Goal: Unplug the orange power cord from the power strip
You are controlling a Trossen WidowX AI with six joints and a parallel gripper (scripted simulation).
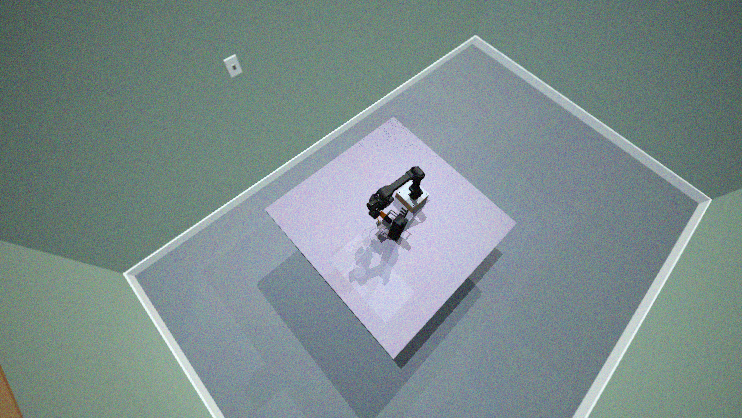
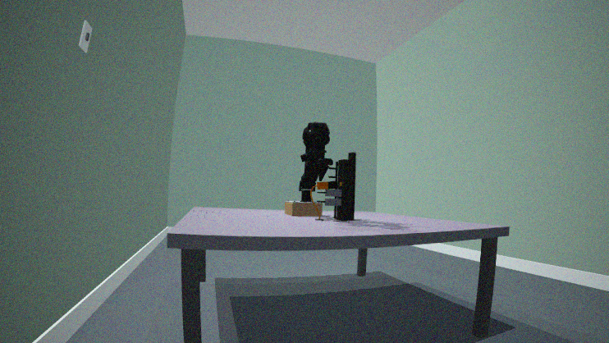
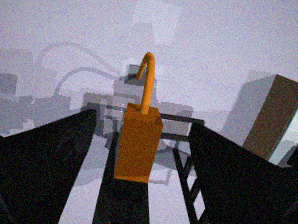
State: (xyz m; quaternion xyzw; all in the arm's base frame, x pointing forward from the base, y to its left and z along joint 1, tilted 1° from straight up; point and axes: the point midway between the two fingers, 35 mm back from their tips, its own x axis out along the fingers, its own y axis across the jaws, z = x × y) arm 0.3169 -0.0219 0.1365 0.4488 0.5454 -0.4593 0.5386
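The orange plug is 4 cm to the left of my gripper tip, 1 cm below it and 1 cm behind it.
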